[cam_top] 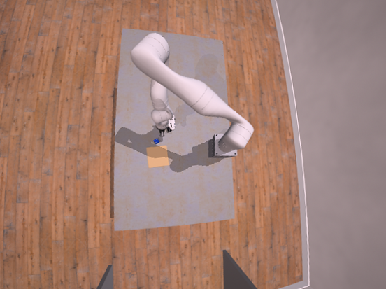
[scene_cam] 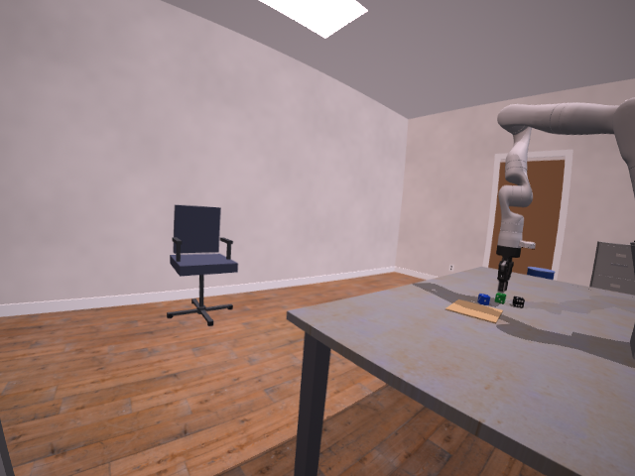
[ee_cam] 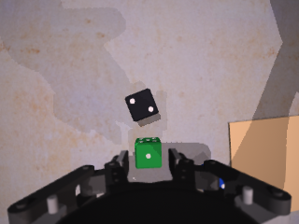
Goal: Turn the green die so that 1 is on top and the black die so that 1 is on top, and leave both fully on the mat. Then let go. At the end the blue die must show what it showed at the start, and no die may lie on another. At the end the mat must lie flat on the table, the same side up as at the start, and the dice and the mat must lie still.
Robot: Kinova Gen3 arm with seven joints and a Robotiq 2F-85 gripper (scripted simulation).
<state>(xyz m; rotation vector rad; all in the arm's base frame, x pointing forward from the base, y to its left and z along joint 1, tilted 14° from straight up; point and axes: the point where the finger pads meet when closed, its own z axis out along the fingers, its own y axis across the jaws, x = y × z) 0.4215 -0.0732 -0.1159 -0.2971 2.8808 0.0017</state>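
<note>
My hand is 4 cm above the green die. Also, from my hand: black die 5 cm behind, 2 cm to the right, 4 cm below; blue die 2 cm ahead, 8 cm to the left, 4 cm below; tan mat 18 cm to the left, 5 cm below.
</note>
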